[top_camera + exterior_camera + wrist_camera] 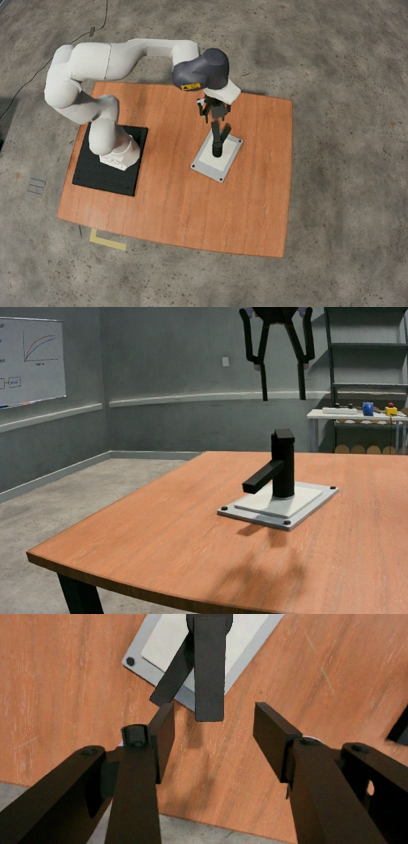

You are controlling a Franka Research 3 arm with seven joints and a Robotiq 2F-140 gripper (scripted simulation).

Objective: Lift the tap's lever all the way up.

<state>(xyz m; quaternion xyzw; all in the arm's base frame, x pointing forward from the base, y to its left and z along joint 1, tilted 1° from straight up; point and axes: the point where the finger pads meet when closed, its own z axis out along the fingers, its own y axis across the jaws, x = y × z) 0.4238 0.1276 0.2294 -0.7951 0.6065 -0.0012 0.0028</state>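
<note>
Right now my hand is 1 cm short of the lever, 3 cm to the left of it and 10 cm above it. The rest, counted from my hand: black tap 2 cm ahead, 5 cm to the right, 14 cm below.
</note>
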